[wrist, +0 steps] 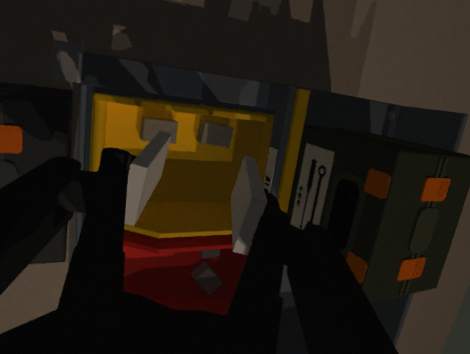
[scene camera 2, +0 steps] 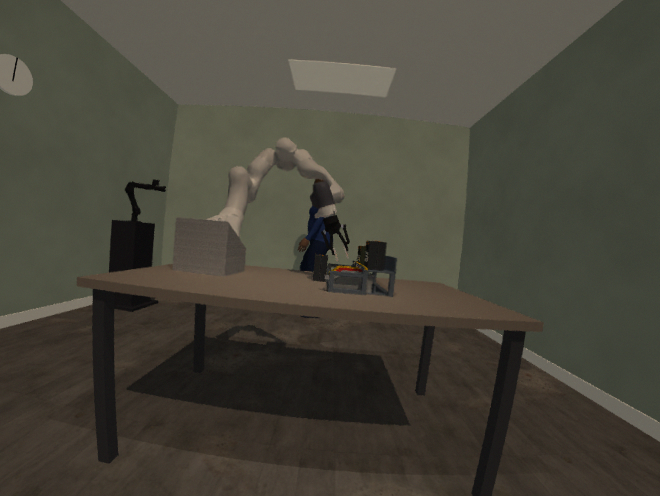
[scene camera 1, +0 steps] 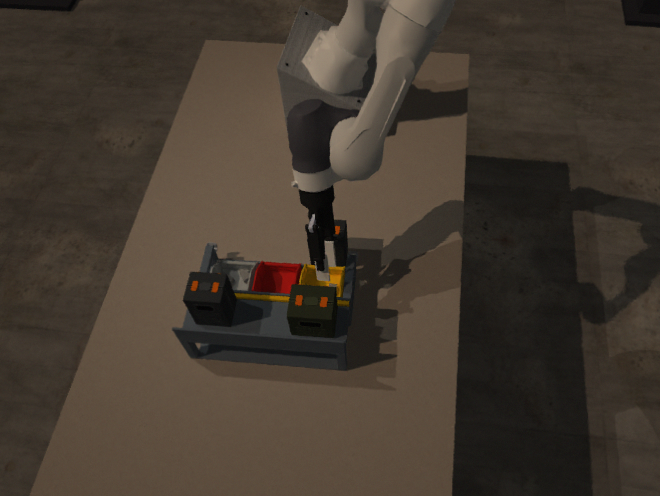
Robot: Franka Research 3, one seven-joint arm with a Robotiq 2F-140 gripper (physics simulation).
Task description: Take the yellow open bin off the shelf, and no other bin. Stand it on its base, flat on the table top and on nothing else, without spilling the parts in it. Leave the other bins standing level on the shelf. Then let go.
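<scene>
The yellow open bin (scene camera 1: 337,278) (wrist: 195,180) sits level in the shelf (scene camera 1: 261,341) (scene camera 2: 346,291) (wrist: 185,90), at the end of the row. Two grey parts (wrist: 215,134) show in it in the wrist view. My gripper (scene camera 1: 326,265) (scene camera 2: 341,256) (wrist: 202,165) is part open and empty. Its fingertips hang a little above the yellow bin, both within its outline in the wrist view. The red bin (scene camera 1: 277,278) (wrist: 170,275) stands beside the yellow one, with grey parts in it. A light grey bin (scene camera 1: 230,270) stands beyond the red one. How far the tips are above the yellow bin's rim is hard to tell.
A dark green case (scene camera 1: 312,317) (wrist: 420,220) stands on the shelf's upper deck next to the yellow bin. A black case (scene camera 1: 210,301) stands at that deck's other end. Another black case (scene camera 1: 341,245) (scene camera 2: 320,267) (wrist: 35,130) stands on the table (scene camera 1: 240,426) close to the yellow bin's end.
</scene>
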